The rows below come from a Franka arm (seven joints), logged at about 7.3 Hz.
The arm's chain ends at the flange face. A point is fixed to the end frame.
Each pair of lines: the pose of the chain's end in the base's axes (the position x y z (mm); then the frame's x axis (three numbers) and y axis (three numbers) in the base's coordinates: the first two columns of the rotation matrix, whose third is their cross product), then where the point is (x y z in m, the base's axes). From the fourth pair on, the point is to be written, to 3 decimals.
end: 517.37 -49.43 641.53 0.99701 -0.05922 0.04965 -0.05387 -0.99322 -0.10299
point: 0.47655 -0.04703 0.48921
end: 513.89 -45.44 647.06 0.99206 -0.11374 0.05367 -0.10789 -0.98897 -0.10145
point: 0.47385 -0.04110 0.49458
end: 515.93 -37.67 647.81 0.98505 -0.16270 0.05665 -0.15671 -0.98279 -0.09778
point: 0.47651 -0.03197 0.49521
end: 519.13 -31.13 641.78 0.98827 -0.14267 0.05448 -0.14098 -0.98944 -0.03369
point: 0.478 -0.036 0.490
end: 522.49 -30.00 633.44 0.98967 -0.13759 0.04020 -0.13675 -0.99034 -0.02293
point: 0.479 -0.036 0.482
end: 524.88 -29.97 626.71 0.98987 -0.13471 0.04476 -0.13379 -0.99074 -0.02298
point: 0.482 -0.036 0.475
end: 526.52 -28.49 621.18 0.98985 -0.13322 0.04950 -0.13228 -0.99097 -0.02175
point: 0.484 -0.035 0.469
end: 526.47 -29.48 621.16 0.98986 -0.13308 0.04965 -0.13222 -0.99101 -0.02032
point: 0.484 -0.036 0.469
